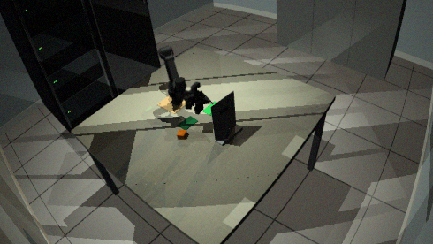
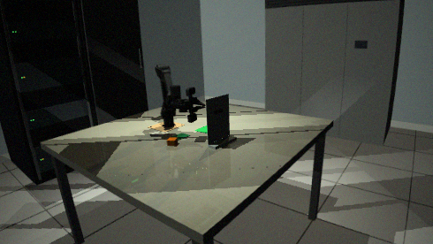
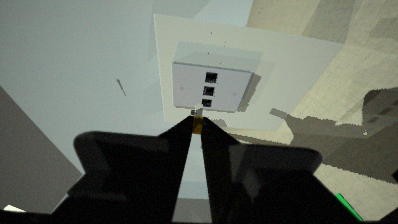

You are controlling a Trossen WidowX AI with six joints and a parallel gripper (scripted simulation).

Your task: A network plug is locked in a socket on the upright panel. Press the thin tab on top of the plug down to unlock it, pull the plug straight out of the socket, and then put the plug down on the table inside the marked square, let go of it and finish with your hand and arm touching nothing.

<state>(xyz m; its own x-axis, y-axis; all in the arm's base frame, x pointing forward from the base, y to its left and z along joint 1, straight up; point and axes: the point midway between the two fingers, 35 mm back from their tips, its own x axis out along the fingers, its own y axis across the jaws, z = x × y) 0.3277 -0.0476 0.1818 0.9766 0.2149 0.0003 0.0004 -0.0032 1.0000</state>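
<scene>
Right now my gripper tip is 100 mm past the green square, 120 mm to the right of it and 180 mm above it. From my gripper tip the other things lie so: upright panel 90 mm ahead, 80 mm below; orange plug right at my gripper tip; darker green patch 150 mm behind, 70 mm to the right, 180 mm below.
</scene>
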